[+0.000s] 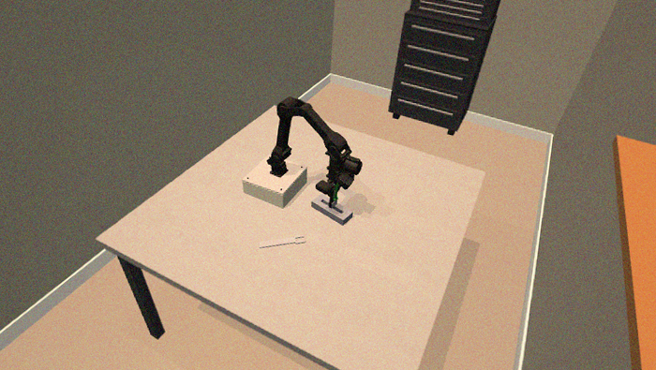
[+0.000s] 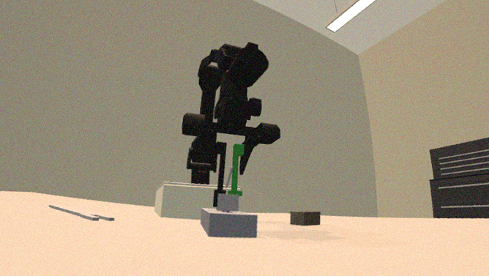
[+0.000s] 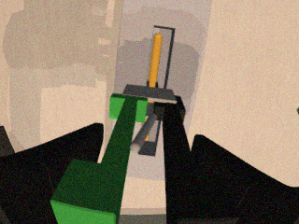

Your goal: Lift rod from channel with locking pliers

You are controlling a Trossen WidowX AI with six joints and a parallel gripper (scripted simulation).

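Now: gripper tip 1 cm above the grey release lever. From my gripper tip the other things lie so: orange rod: 9 cm below; black handle: 2 cm to the right; grey channel block: 8 cm below.
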